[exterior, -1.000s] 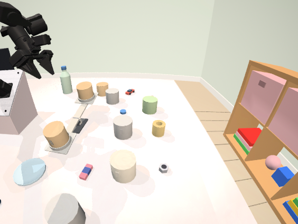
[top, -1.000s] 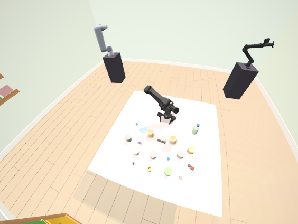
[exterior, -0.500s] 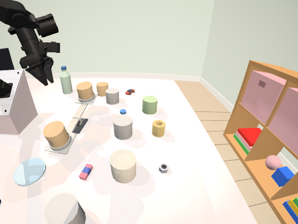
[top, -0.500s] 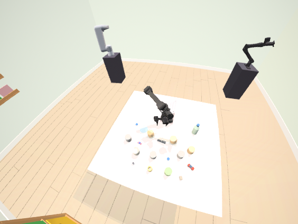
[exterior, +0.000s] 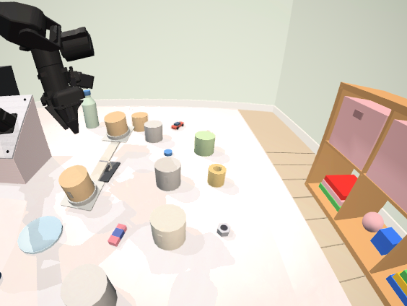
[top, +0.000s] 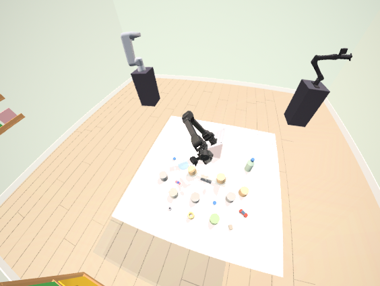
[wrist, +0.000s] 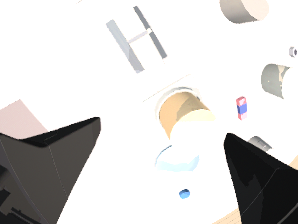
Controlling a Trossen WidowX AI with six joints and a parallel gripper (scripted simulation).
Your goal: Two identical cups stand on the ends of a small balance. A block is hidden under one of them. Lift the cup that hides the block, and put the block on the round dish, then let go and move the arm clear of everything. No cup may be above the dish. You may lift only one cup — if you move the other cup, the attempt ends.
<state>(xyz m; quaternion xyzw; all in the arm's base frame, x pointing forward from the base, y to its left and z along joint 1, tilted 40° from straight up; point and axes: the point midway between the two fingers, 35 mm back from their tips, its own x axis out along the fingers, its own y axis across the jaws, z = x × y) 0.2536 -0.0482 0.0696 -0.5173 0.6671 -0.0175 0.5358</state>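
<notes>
Now: the pale block 10 mm ahead of my gripper tip, 70 mm to the right of it and 130 mm below it. Round my gripper tip: pale blue round dish 60 mm behind, 170 mm to the right, 170 mm below; balance 40 mm ahead, 60 mm to the left, 130 mm below; pink-blue eraser 120 mm ahead, 170 mm to the right, 160 mm below.
</notes>
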